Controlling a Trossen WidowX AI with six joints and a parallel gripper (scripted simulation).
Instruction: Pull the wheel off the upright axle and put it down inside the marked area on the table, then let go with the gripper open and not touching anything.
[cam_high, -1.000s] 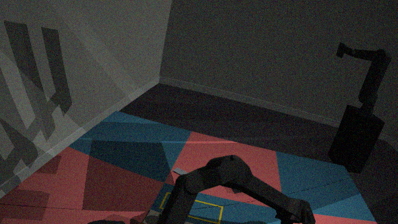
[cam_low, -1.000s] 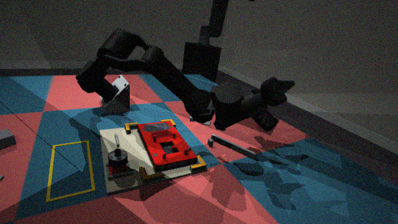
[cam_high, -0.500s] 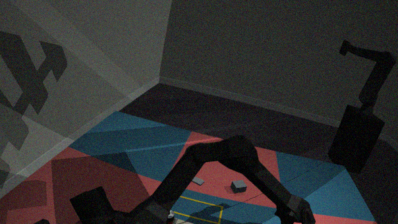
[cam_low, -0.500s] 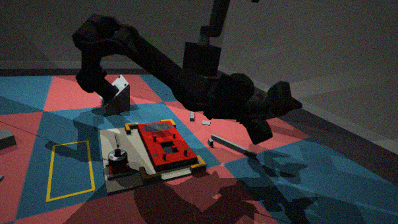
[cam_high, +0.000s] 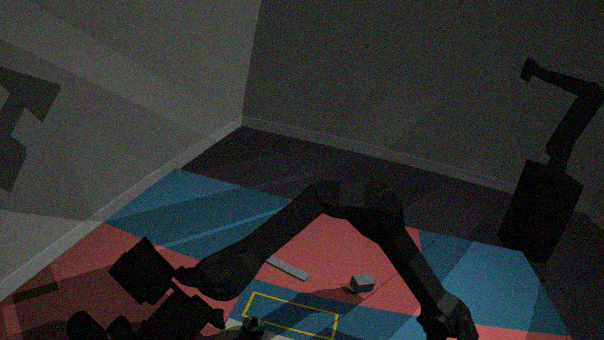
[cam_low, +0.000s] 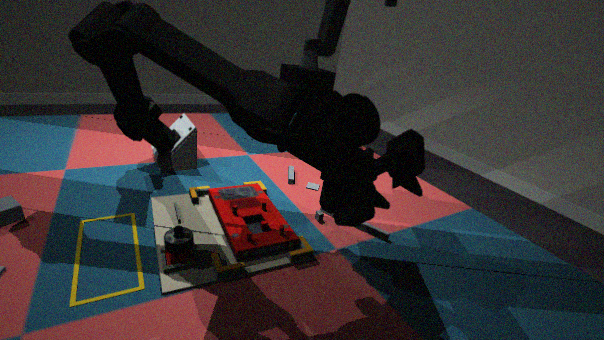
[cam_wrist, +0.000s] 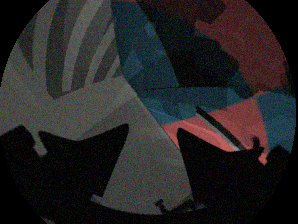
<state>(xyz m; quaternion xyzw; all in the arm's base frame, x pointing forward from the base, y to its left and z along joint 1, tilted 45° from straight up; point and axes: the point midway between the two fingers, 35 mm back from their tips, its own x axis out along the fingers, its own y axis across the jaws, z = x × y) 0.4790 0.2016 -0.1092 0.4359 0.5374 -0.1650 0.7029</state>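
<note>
Now: gripper tip 310 mm to the left of the wheel, 140 mm past it and 80 mm above it. The rest, counted from my gripper tip: grey base board (210 mm to the right, 180 mm behind, 110 mm below); grey block (540 mm to the right, 340 mm behind, 110 mm below); long grey bar (110 mm below, 100 mm behind, 20 mm to the left).
</note>
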